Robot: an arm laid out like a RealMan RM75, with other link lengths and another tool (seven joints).
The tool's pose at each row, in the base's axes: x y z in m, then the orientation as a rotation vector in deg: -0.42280, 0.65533, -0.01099, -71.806, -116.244, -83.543; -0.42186, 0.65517, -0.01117, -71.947, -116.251, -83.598; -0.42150, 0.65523, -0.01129, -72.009, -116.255, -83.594; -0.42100, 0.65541, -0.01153, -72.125, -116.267, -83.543; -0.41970, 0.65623, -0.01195, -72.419, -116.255, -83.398; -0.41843, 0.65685, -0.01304, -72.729, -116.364, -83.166; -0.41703, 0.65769, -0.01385, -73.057, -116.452, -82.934; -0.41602, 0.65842, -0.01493, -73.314, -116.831, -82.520; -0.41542, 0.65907, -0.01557, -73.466, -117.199, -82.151; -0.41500, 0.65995, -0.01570, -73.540, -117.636, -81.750; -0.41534, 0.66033, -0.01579, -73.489, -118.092, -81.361; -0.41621, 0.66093, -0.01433, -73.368, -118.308, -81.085; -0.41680, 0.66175, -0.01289, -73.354, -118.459, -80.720; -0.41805, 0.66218, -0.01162, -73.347, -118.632, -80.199
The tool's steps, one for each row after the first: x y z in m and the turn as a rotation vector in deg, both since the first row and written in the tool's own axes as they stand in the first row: -0.00072, 0.00064, 0.00013, -0.081, -0.097, 0.018; -0.00097, 0.00087, 0.00030, -0.096, -0.139, 0.035; -0.00133, 0.00115, 0.00067, -0.093, -0.220, 0.080; -0.00197, 0.00202, 0.00184, -0.079, -0.401, 0.227; -0.00315, 0.00246, 0.00310, 0.000, -0.661, 0.332; -0.00411, 0.00319, 0.00447, 0.072, -0.922, 0.455; -0.00509, 0.00344, 0.00577, 0.315, -1.303, 0.434; -0.00557, 0.00361, 0.00674, 0.556, -1.611, 0.373; -0.00549, 0.00394, 0.00766, 0.847, -1.908, 0.254; -0.00520, 0.00365, 0.00796, 1.167, -2.137, 0.082; -0.00342, 0.00384, 0.00771, 1.413, -2.183, 0.004; -0.00172, 0.00427, 0.00772, 1.684, -2.260, 0.031; 0.00006, 0.00403, 0.00732, 2.064, -2.354, 0.099
